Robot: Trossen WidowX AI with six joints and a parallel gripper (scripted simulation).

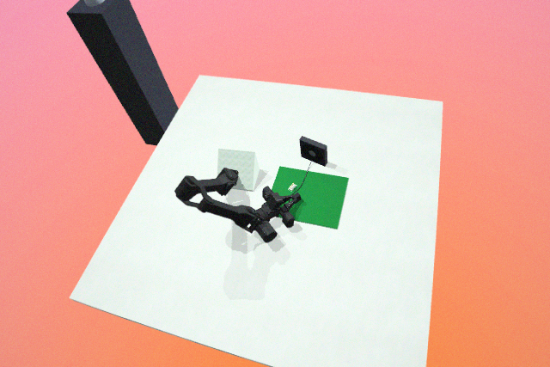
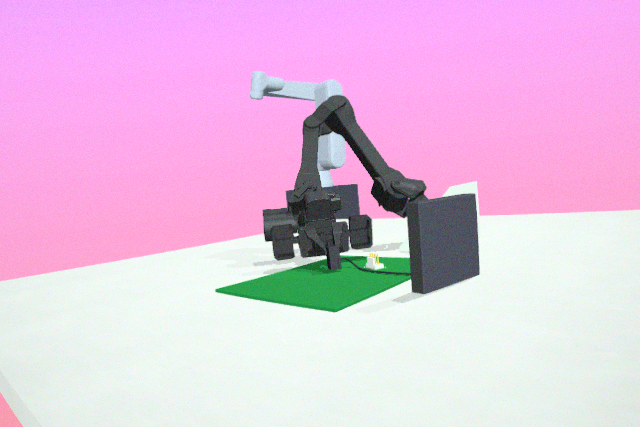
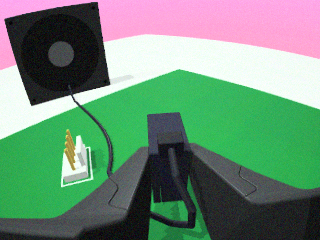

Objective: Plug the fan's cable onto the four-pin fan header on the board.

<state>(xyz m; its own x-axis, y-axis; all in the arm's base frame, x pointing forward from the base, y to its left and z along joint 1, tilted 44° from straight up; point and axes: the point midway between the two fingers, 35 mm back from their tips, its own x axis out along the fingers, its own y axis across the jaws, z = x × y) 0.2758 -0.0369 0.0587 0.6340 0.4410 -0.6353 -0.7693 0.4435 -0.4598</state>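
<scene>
The dark fan plug lies 10 mm below my gripper tip. Also, from my gripper tip: green board (50 mm below, 40 mm to the left, 40 mm ahead); then white four-pin fan header (60 mm to the left, 30 mm below, 30 mm behind); then fan (220 mm to the left, 20 mm ahead, 20 mm above).
</scene>
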